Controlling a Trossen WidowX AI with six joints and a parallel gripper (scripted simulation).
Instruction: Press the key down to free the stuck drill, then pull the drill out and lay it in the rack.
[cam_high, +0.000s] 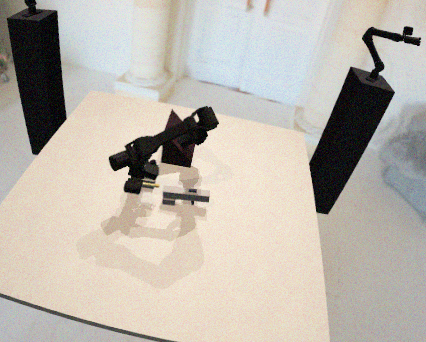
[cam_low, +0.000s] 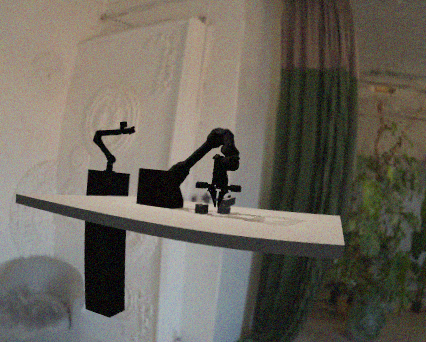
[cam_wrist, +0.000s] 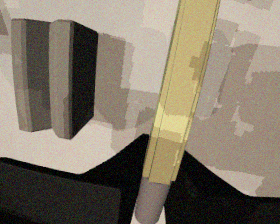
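Right now the drill is 4 cm to the left of my gripper tip and 4 cm above it. From my gripper tip the other things lie so: dark key (22 cm to the left, 2 cm above, 1 cm behind); grey rack (7 cm behind, 2 cm to the left, 2 cm below); grey housing block (19 cm to the left, 1 cm behind, 1 cm above).
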